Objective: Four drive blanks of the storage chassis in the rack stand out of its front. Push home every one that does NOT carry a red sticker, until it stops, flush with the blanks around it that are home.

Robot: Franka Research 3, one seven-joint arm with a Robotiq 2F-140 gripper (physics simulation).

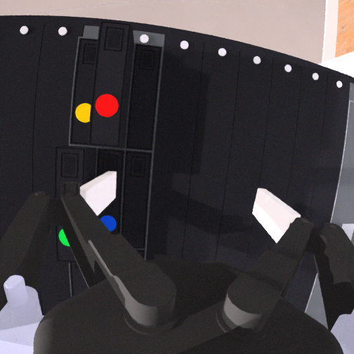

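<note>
A blank with a red sticker point(111, 67) stands out of the upper row and partly covers the yellow-stickered blank point(82, 87) left of it. A blank with a green sticker point(69, 164) at the lower left also stands out. A blue-stickered blank point(108, 159) sits right of it, lower than the green one. Plain blanks point(142, 100) point(135, 202) fill the right column; they look set back. My gripper point(185, 192) is wide open and empty. Its left finger hangs over the lower row and hides parts of the green and blue ones; its right finger is over the dark chassis front.
The dark chassis front point(225, 125) carries a row of white round studs along its far edge. Thin metal divider bars point(137, 149) frame the blanks. A grey rail point(342, 150) runs down the right side. Beige floor and a wooden patch point(346, 27) show beyond.
</note>
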